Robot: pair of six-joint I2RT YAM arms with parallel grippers.
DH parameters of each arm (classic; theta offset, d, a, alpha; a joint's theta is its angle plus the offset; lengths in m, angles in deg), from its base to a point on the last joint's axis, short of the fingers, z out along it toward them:
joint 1: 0 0.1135 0.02 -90
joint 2: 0 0 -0.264 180
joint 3: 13.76 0 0.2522 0
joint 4: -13.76 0 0.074 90
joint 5: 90 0 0 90
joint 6: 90 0.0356 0 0
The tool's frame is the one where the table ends.
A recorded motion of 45 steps. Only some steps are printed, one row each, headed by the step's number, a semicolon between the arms.
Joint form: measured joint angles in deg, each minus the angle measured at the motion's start. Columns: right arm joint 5, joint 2, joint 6, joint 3, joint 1, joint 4; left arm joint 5, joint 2, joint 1, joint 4, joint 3, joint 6.
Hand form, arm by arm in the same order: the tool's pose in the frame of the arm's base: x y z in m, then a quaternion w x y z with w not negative. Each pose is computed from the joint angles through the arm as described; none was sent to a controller.
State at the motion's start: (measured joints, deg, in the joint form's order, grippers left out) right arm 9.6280 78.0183 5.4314 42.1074 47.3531 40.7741; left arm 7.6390 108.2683 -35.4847 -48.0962 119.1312 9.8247
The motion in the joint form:
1: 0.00 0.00 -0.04 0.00 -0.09 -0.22; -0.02 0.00 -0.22 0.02 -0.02 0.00
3: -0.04 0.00 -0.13 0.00 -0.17 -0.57; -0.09 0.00 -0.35 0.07 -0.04 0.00
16: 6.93 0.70 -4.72 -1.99 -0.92 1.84; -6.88 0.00 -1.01 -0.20 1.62 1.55
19: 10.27 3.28 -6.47 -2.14 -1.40 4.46; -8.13 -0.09 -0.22 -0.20 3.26 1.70
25: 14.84 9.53 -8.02 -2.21 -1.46 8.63; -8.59 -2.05 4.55 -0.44 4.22 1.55
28: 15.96 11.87 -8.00 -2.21 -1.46 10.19; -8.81 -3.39 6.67 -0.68 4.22 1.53
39: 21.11 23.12 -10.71 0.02 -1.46 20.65; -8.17 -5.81 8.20 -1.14 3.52 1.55
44: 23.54 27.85 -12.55 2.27 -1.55 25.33; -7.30 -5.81 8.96 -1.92 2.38 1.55
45: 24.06 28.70 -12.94 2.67 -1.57 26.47; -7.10 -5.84 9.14 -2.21 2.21 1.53
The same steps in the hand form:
1: 0.2131 0.2218 0.2855 0.68182 -0.18374 0.65294 0.27391; 0.3375 -0.2484 0.4031 0.41880 0.37310 0.81281 -0.15730
3: 0.2134 0.2216 0.2848 0.68037 -0.18501 0.65488 0.27204; 0.3371 -0.2492 0.4030 0.41900 0.37376 0.81241 -0.15729
16: 0.2176 0.2141 0.2740 0.70268 -0.16511 0.66272 0.19946; 0.3356 -0.2489 0.4116 0.44325 0.36393 0.81247 -0.10479
19: 0.2248 0.2150 0.2650 0.71025 -0.15227 0.66694 0.16596; 0.3379 -0.2425 0.4212 0.45922 0.35199 0.81012 -0.09449
25: 0.2364 0.2227 0.2399 0.70647 -0.14065 0.68286 0.12173; 0.3466 -0.2070 0.4394 0.48346 0.31093 0.81475 -0.07599
28: 0.2400 0.2255 0.2302 0.70358 -0.13659 0.68825 0.11240; 0.3471 -0.1901 0.4479 0.49326 0.29306 0.81630 -0.06678
39: 0.2588 0.2408 0.1978 0.71642 -0.11563 0.68449 0.06954; 0.3396 -0.1748 0.4589 0.50288 0.28304 0.81401 -0.06624
44: 0.2686 0.2483 0.1892 0.72876 -0.10177 0.67526 0.05070; 0.3425 -0.1712 0.4516 0.48806 0.28396 0.82256 -0.06750
45: 0.2703 0.2495 0.1880 0.73226 -0.09774 0.67231 0.04748; 0.3428 -0.1701 0.4504 0.48471 0.28392 0.82452 -0.06791

